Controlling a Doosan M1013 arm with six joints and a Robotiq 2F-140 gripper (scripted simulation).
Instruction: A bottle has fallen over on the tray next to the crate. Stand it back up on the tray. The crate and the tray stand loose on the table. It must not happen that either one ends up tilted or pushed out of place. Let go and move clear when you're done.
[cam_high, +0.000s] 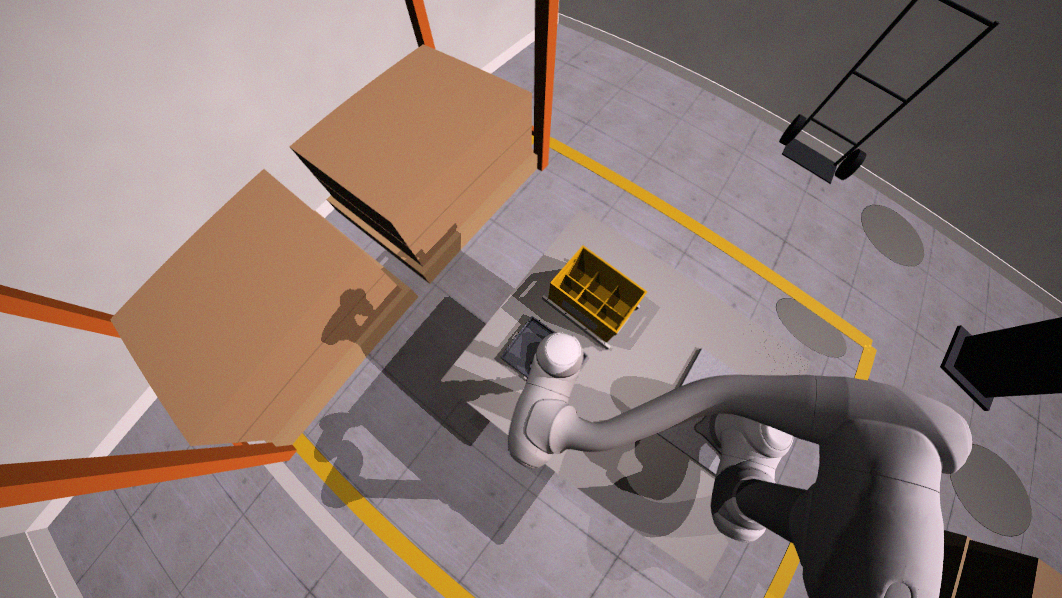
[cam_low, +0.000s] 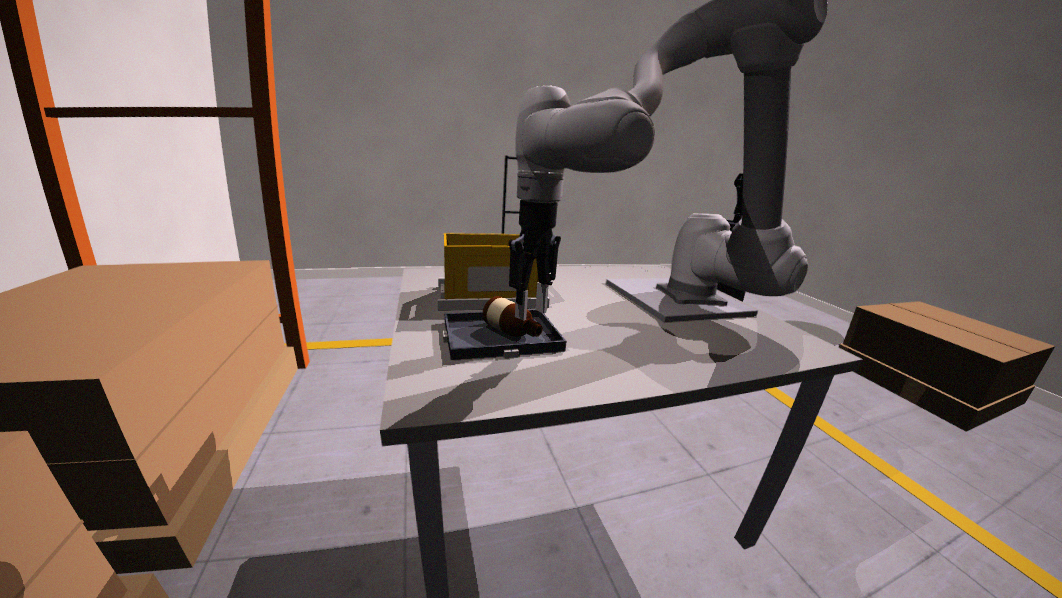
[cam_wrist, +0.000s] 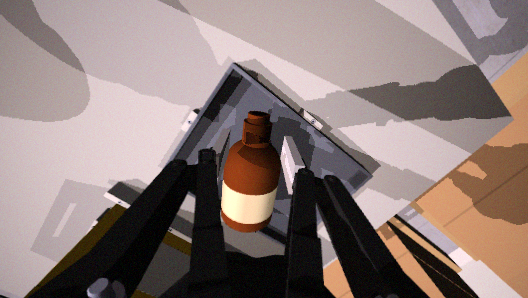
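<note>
The brown bottle lies 3 cm ahead of my hand, 4 cm to the right of it and 6 cm below it. The rest, counted from my hand: dark grey tray (6 cm ahead, 4 cm to the right, 9 cm below); yellow crate (9 cm ahead, 31 cm to the right, 2 cm below).
</note>
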